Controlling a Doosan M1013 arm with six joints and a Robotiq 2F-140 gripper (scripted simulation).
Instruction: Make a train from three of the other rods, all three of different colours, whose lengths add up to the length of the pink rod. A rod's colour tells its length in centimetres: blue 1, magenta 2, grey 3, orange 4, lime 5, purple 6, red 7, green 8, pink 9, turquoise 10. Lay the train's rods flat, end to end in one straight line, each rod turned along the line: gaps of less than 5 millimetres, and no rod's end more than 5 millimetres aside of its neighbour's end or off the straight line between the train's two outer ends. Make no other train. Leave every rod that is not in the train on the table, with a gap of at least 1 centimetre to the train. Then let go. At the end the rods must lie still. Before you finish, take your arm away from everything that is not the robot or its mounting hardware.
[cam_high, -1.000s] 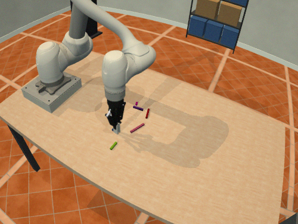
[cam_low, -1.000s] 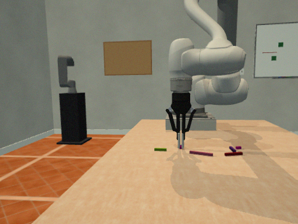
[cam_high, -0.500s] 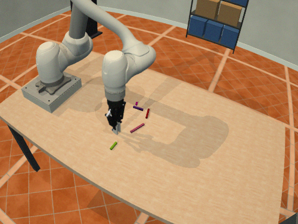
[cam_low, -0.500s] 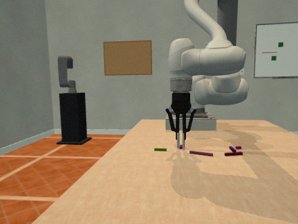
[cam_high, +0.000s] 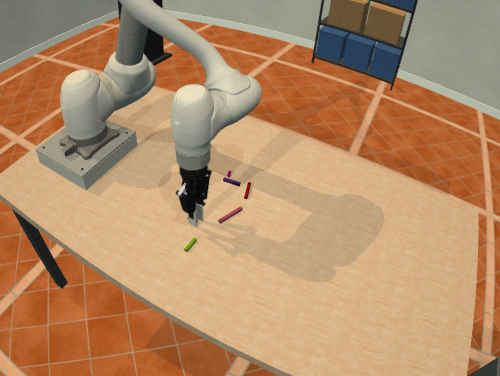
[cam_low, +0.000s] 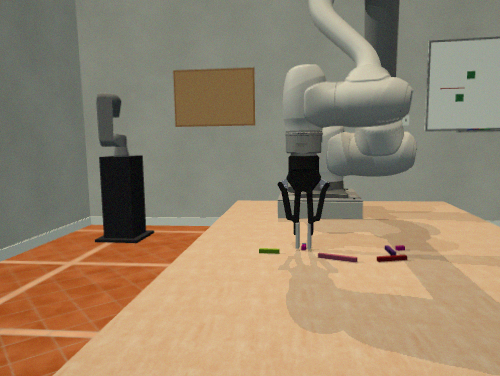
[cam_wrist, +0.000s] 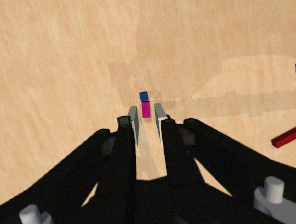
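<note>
Right now my hand is 3 cm above the blue rod and 2 cm past it. The rest, counted from my hand: pink rod (8 cm to the left, 7 cm ahead, 3 cm below); then lime rod (8 cm to the right, 4 cm ahead, 3 cm below); then purple rod (21 cm to the left, 3 cm below).
</note>
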